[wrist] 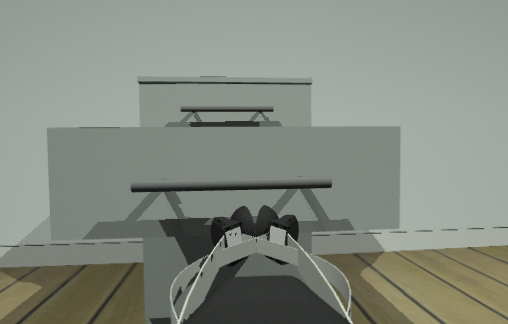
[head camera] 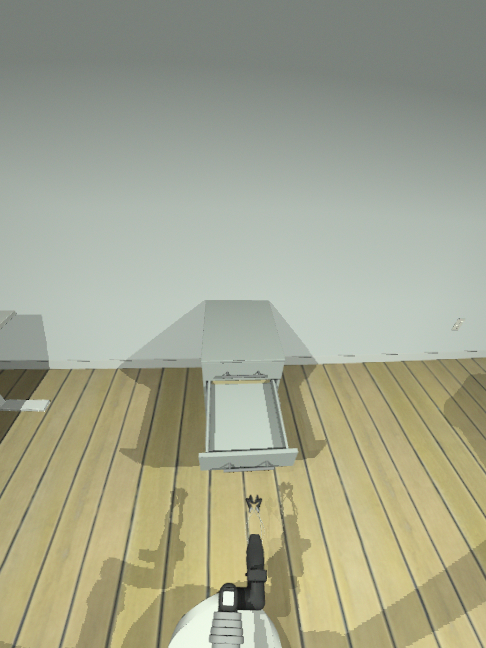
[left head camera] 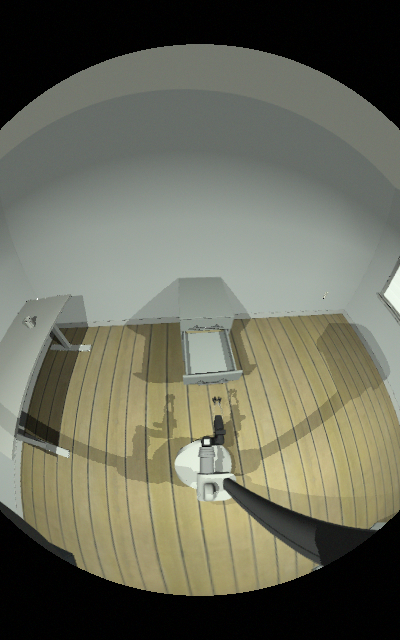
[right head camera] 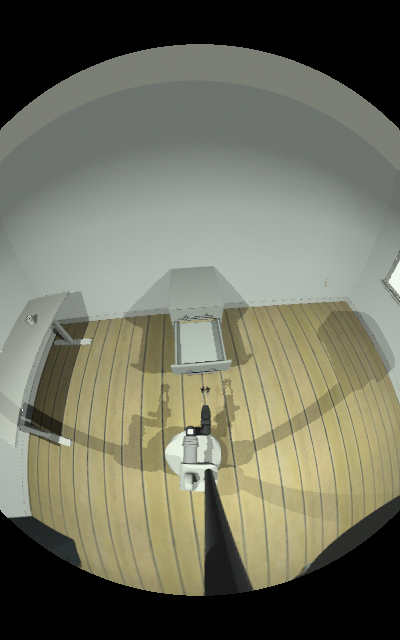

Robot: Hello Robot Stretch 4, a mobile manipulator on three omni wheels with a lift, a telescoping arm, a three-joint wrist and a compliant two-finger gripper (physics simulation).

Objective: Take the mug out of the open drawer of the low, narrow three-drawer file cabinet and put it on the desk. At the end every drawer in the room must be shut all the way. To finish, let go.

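Note:
The low grey file cabinet (head camera: 240, 334) (left head camera: 202, 297) (right head camera: 194, 287) stands against the wall. Its drawer below the top one (head camera: 240, 413) (left head camera: 206, 352) (right head camera: 199, 342) (wrist: 225, 155) is pulled far out, and no mug shows in it. The top drawer (wrist: 225, 96) looks shut; the lowest front is mostly hidden. A small pale mug (left head camera: 29, 321) (right head camera: 31, 319) stands on the desk (left head camera: 25, 360) (right head camera: 30, 345) at the left. My gripper (head camera: 254, 499) (left head camera: 216, 400) (right head camera: 205, 389) (wrist: 254, 224) is shut and empty, in front of the open drawer's front and, in the wrist view, just below its handle bar (wrist: 230, 184).
The desk's legs and pale feet (head camera: 36, 405) (left head camera: 62, 452) (right head camera: 64, 441) stand on the wooden floor at the left. A dark object (right head camera: 45, 542) is at the lower left. A window (left head camera: 395, 290) (right head camera: 395, 277) is in the right wall.

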